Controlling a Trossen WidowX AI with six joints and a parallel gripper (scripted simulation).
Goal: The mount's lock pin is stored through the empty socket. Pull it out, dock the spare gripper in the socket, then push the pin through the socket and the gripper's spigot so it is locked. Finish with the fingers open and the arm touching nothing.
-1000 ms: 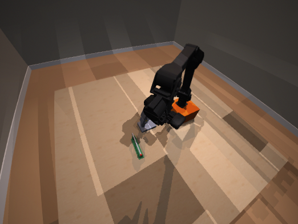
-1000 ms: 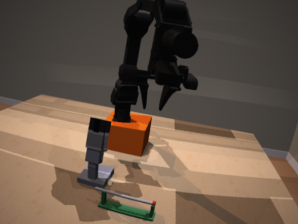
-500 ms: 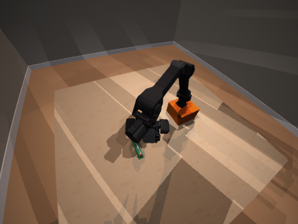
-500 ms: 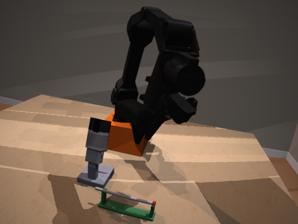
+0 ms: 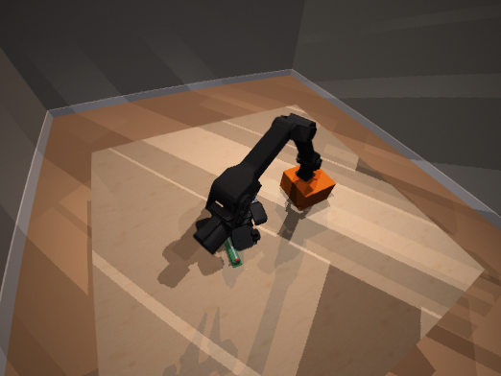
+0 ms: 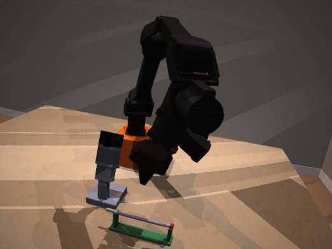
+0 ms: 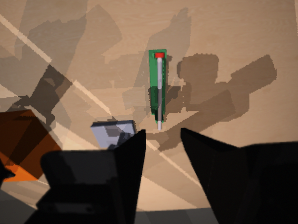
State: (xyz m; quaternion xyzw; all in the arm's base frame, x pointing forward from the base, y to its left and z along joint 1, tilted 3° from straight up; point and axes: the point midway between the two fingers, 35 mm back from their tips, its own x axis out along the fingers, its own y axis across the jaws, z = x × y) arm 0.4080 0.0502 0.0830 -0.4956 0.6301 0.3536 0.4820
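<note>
My gripper tip is now 120 mm above the green rack, 10 mm to the right of it and 10 mm short of it. From my gripper tip the other things lie so: socket (130 mm behind, 90 mm to the right, 90 mm below); then spare gripper (140 mm behind, 90 mm to the right, 20 mm below).
</note>
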